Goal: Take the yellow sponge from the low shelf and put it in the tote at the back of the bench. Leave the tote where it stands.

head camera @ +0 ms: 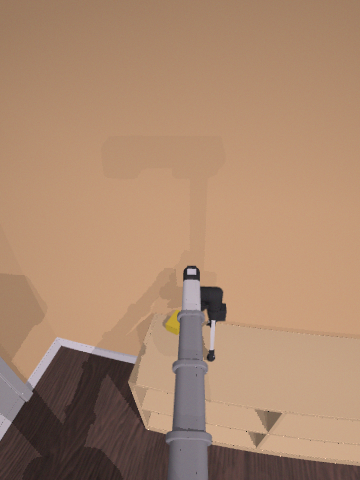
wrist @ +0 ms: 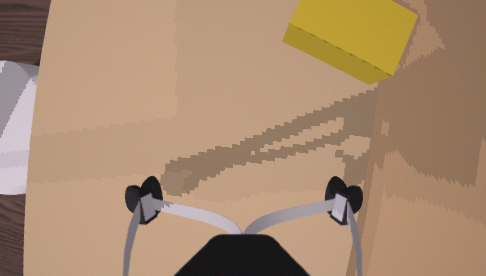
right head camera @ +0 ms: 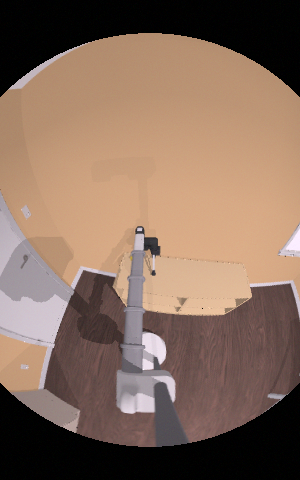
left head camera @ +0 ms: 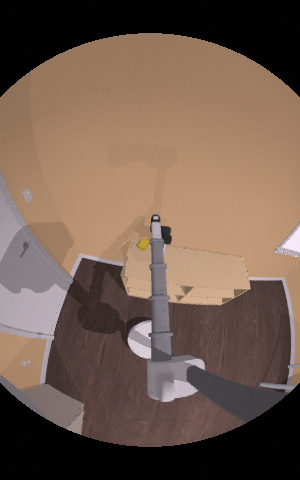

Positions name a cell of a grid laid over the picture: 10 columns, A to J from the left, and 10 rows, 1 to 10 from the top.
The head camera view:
low tan shelf unit: H9
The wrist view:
my gripper: F7
low tan shelf unit: E5
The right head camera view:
low tan shelf unit: G6
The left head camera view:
low tan shelf unit: G6
